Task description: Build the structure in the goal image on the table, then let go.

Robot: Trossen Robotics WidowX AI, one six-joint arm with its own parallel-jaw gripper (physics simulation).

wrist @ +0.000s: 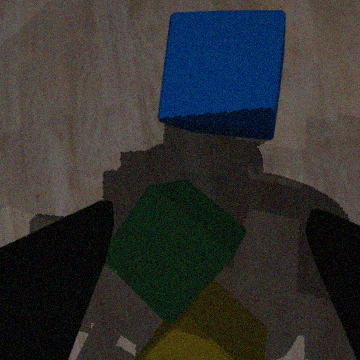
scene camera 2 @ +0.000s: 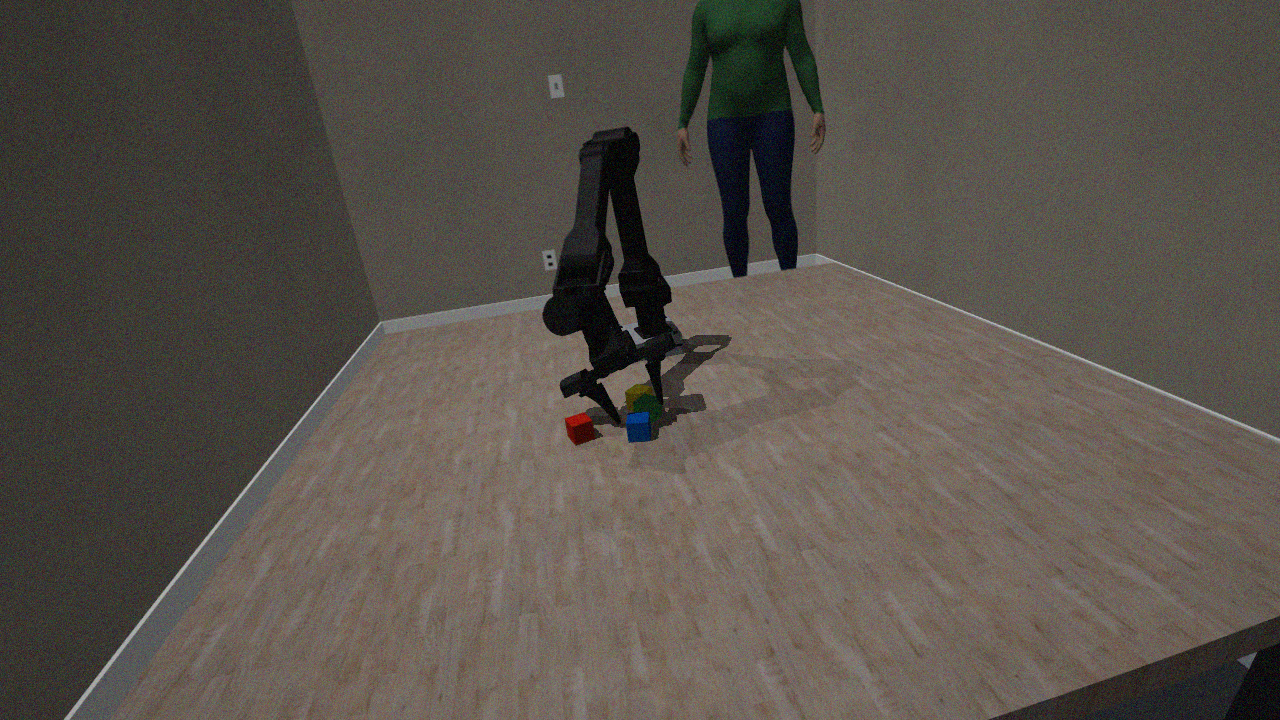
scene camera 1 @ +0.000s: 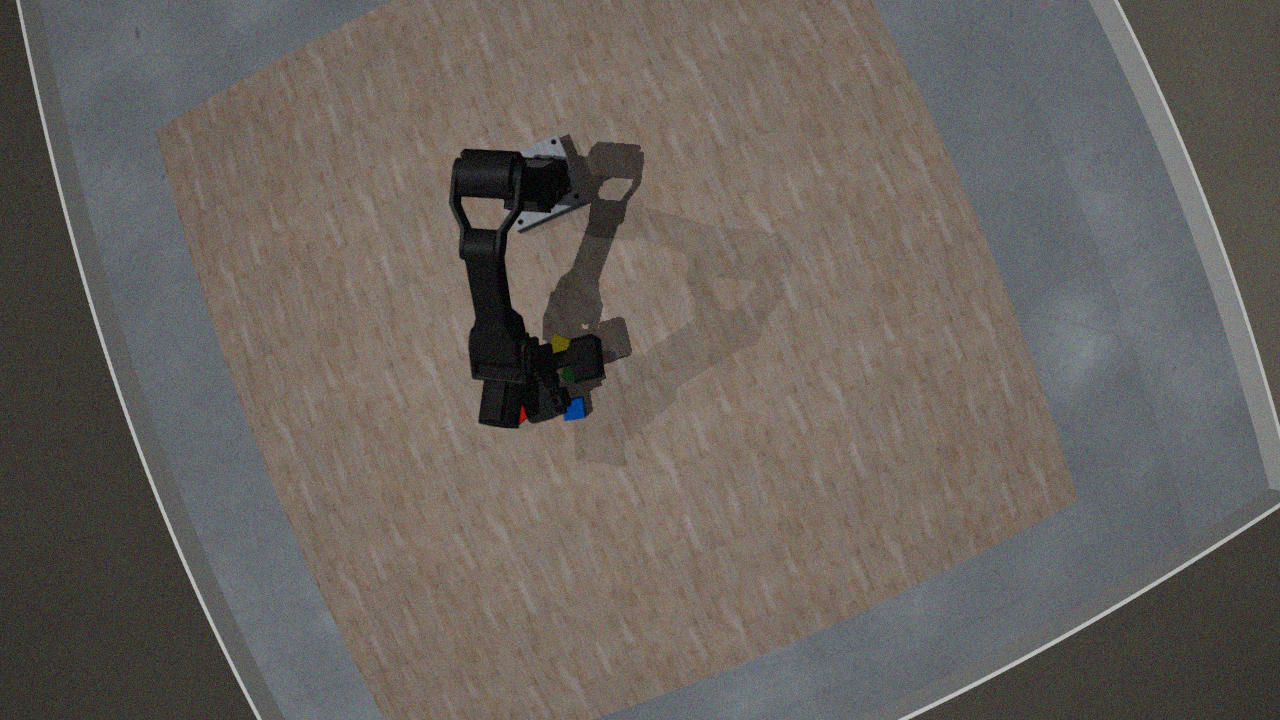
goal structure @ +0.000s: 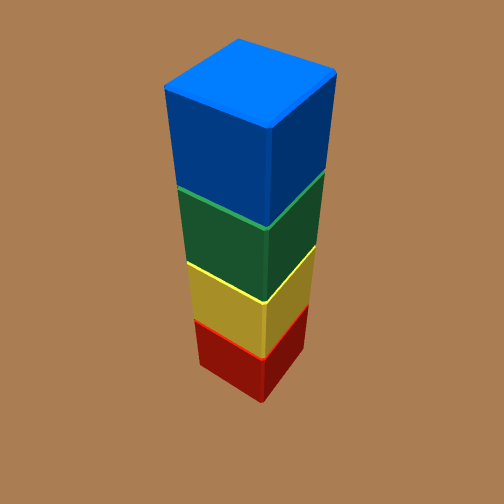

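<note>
My gripper is open, its fingers pointing down low over the table. A dark green cube lies between the fingers, nearer the left one in the wrist view, turned cornerwise. A yellow cube is beside it, partly hidden by it in the wrist view; whether they touch is unclear. A blue cube stands apart, ahead of the green one. A red cube is outside the fingers, mostly hidden by the arm in scene camera 1.
The wood table carries the arm's base plate, back from the cubes. The arm's shadow falls over the green and yellow cubes. A person in a green top stands beyond the table's far side.
</note>
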